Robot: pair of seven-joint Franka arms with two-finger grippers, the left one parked.
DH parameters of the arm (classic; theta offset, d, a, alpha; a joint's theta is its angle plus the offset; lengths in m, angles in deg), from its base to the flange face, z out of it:
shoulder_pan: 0 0.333 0 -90
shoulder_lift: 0 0 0 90
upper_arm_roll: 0 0.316 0.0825 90
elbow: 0 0 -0.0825 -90
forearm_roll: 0 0.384 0 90
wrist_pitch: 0 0 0.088 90
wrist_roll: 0 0.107 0 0
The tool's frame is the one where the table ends.
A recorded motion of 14 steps. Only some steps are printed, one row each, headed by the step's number.
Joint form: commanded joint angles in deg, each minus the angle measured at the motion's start. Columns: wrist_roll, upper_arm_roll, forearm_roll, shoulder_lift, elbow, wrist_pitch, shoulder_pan.
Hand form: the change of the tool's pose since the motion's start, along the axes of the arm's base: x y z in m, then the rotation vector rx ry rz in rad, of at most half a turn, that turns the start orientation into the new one. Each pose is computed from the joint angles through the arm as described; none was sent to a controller.
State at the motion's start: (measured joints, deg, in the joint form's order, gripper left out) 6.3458 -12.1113 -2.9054 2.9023 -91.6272 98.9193 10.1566
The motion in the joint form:
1: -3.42 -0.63 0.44 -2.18 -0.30 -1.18 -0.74
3: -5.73 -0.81 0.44 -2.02 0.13 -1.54 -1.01
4: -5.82 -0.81 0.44 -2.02 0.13 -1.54 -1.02
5: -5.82 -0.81 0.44 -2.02 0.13 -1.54 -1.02
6: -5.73 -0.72 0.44 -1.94 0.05 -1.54 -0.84
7: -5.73 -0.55 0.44 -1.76 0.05 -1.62 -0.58
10: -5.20 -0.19 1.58 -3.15 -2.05 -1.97 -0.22
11: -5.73 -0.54 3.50 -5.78 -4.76 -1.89 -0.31
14: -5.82 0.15 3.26 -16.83 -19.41 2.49 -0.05
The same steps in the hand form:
1: -0.0132 -0.0148 0.0169 0.0101 -0.0087 0.0339
3: -0.0131 -0.0191 0.0184 0.0063 -0.0049 0.0659
4: -0.0131 -0.0192 0.0184 0.0061 -0.0048 0.0673
5: -0.0131 -0.0192 0.0184 0.0061 -0.0048 0.0673
6: -0.0125 -0.0164 0.0169 0.0062 -0.0021 0.0704
7: -0.0115 -0.0120 0.0150 0.0060 0.0024 0.0778
10: -0.0197 -0.0041 0.0101 0.0334 0.0189 0.0798
11: -0.0341 -0.0072 0.0123 0.0763 0.0164 0.0800
14: -0.0911 -0.0037 -0.0062 0.1098 0.0048 0.1040

